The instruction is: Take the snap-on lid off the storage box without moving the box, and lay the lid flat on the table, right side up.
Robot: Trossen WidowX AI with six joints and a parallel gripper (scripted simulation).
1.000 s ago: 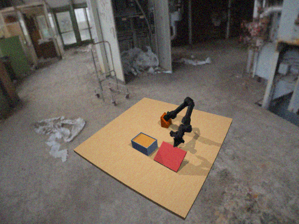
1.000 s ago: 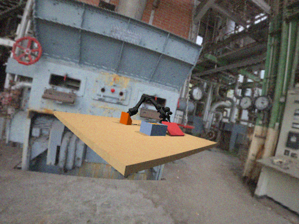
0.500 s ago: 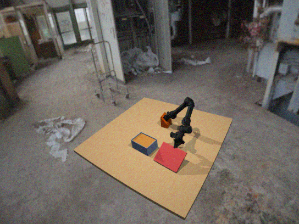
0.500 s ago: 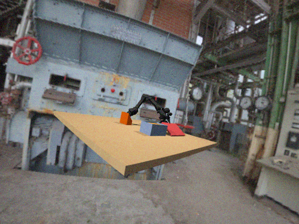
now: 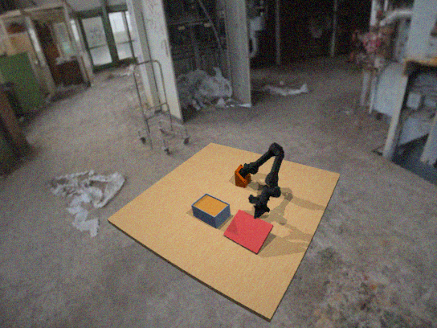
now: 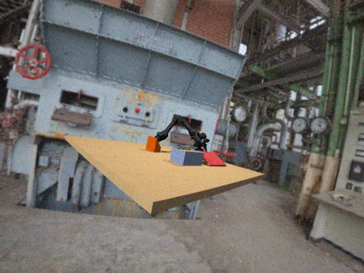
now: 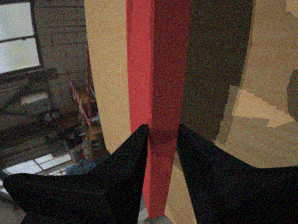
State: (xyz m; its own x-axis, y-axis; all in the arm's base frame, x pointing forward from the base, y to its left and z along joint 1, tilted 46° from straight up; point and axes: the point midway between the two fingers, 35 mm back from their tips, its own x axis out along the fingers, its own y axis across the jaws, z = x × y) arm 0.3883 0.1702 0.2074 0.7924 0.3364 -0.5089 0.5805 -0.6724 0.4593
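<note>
My gripper tip is 8 cm short of the lid, 2 cm to the left of it and 3 cm above it. From my gripper tip the other things lie so: storage box 31 cm to the right, 3 cm below.
</note>
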